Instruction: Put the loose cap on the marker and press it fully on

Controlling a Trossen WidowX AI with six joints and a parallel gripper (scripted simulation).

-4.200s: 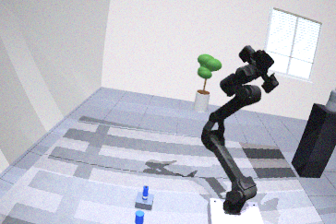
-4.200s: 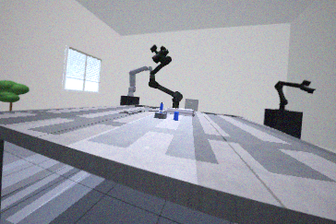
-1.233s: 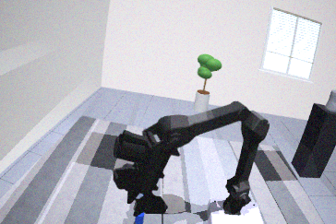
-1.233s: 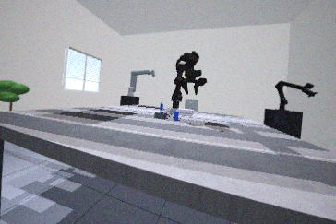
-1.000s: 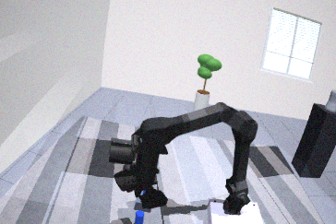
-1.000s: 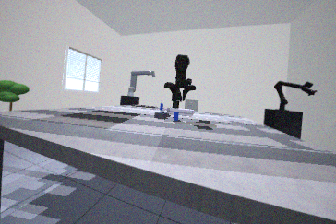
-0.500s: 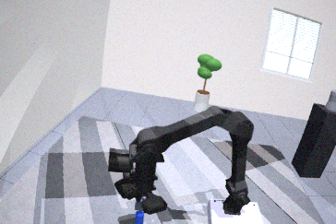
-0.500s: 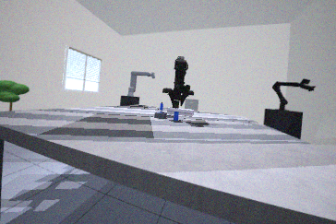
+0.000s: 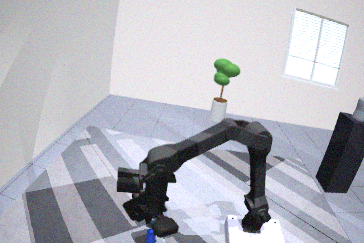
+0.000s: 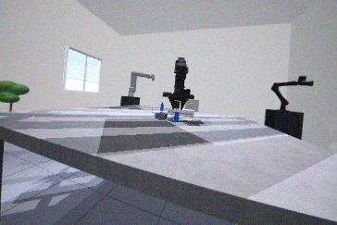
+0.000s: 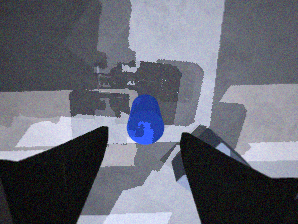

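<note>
Now: the blue cap 40 mm below my gripper tip. The rest, counted from my gripper tip: holder block (100 mm to the right, 50 mm below).
</note>
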